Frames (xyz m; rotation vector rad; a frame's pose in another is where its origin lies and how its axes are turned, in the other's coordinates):
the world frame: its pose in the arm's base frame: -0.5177 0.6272 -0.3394 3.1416 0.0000 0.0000
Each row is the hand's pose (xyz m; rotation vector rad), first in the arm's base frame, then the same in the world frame.
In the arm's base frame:
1: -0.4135 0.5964 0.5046 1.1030 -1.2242 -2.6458
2: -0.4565 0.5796 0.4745 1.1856 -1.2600 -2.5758
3: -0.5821 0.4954 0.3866 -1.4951 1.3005 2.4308
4: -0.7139 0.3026 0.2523 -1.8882 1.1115 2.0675
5: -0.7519 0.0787 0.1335 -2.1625 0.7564 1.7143
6: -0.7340 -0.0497 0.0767 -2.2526 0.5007 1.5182
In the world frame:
1: 0.1042 0.0308 -0.8440 -0.0318 -2.1945 1.0154
2: 0.0612 0.0476 -0.8139 -0.0494 -2.1174 1.0358
3: -0.0644 0.1318 -0.7260 0.0066 -1.8937 1.0132
4: -0.1962 0.3246 -0.5917 0.1480 -1.5713 0.8447
5: -0.2342 0.5485 -0.4729 0.3054 -1.2973 0.5724
6: -0.2163 0.6769 -0.4161 0.4043 -1.1574 0.3817

